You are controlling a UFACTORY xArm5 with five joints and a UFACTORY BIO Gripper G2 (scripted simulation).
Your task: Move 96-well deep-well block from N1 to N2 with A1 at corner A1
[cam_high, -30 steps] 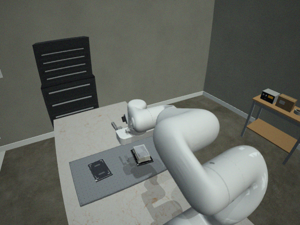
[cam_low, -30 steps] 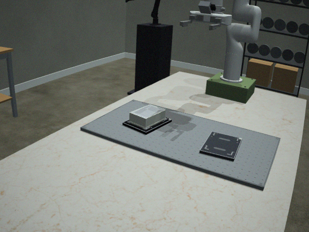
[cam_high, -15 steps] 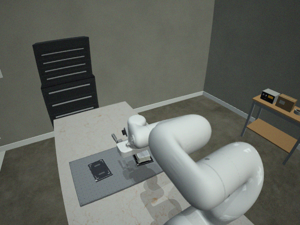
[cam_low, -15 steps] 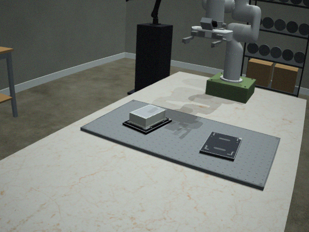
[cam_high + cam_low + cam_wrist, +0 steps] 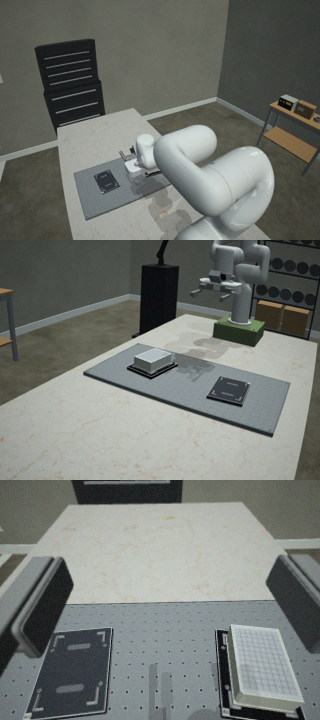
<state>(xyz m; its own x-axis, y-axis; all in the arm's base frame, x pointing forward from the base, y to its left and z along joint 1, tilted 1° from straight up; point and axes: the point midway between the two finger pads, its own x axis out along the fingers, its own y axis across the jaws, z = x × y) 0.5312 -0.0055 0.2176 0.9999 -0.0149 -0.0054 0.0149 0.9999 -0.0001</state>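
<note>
Now: hand 10 cm short of the white 96-well deep-well block, 16 cm to the left of it and 25 cm above it. Also, from my hand: plate nest N2 (12 cm ahead, 16 cm to the left, 28 cm below); then black plate nest N1 (10 cm ahead, 16 cm to the right, 28 cm below).
</note>
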